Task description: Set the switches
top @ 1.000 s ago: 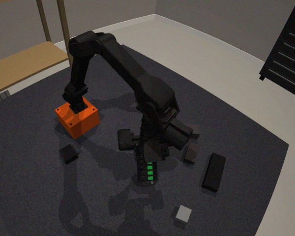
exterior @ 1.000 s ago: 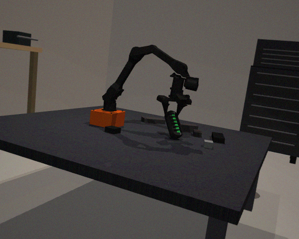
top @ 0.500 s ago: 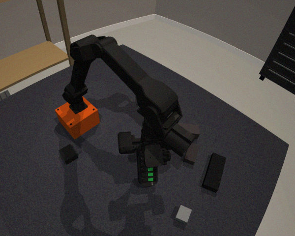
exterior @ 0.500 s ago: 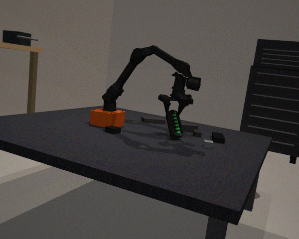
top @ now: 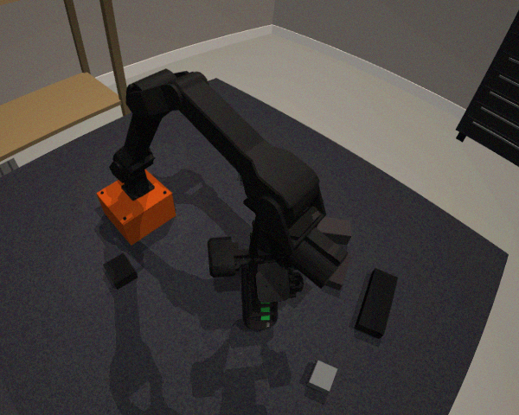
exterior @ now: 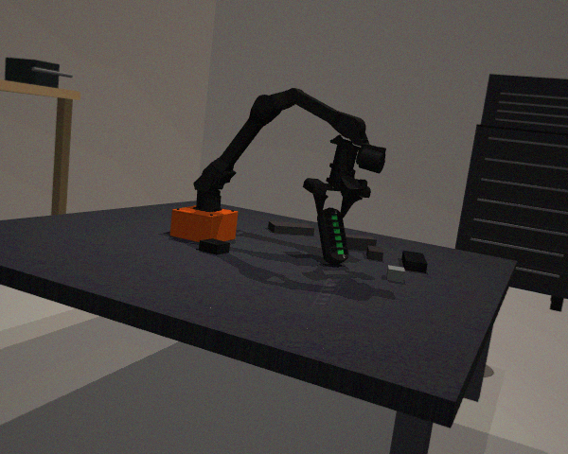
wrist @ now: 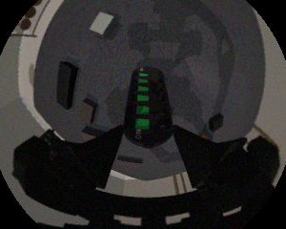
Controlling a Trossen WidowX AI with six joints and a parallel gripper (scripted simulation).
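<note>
Right now my gripper tip is 210 mm short of the light grey cube, 110 mm above it and 30 mm to the left of it. Also, from my gripper tip: long black block: 200 mm ahead, 190 mm to the left, 110 mm below; then black cube: 240 mm behind, 190 mm to the right, 110 mm below.
</note>
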